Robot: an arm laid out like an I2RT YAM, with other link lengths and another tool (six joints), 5 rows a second.
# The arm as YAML. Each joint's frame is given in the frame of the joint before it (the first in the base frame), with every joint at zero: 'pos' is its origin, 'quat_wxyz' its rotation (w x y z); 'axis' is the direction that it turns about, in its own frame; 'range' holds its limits. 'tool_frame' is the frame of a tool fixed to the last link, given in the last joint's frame.
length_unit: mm
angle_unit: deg
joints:
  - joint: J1
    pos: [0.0, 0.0, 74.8]
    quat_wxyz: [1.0, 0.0, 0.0, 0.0]
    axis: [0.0, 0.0, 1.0]
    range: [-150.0, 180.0]
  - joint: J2
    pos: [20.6, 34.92, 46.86]
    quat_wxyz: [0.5, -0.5, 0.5, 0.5]
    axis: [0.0, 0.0, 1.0]
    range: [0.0, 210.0]
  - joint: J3
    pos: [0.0, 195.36, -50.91]
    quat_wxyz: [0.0, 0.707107, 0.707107, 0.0]
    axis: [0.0, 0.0, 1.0]
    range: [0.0, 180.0]
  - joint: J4
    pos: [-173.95, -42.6, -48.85]
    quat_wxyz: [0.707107, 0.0, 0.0, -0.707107]
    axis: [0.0, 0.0, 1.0]
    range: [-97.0, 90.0]
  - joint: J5
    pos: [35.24, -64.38, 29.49]
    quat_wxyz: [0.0, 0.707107, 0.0, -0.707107]
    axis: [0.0, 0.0, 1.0]
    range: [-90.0, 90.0]
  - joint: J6
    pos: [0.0, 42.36, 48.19]
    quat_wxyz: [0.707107, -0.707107, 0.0, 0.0]
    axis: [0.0, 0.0, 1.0]
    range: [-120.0, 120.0]
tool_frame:
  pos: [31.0, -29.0, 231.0]
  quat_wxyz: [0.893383, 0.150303, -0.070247, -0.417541]
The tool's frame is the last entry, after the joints.
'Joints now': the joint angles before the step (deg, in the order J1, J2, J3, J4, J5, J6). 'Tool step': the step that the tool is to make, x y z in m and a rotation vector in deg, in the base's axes. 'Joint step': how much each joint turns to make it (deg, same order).
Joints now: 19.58 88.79 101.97 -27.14 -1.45 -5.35
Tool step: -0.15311 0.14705 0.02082 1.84 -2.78 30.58
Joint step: 17.93 -9.77 -7.46 0.66 -12.42 -2.47
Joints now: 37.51 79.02 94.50 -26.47 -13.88 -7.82
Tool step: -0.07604 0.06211 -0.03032 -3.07 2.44 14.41
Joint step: 10.29 4.29 0.43 -0.43 -3.88 -1.58
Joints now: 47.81 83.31 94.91 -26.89 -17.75 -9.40
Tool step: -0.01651 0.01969 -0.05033 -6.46 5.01 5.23
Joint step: 1.49 9.31 5.80 -5.27 -3.34 -1.85
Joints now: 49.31 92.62 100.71 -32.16 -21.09 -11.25
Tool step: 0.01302 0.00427 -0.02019 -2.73 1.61 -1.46
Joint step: -0.09 5.03 3.89 -1.95 1.48 0.09
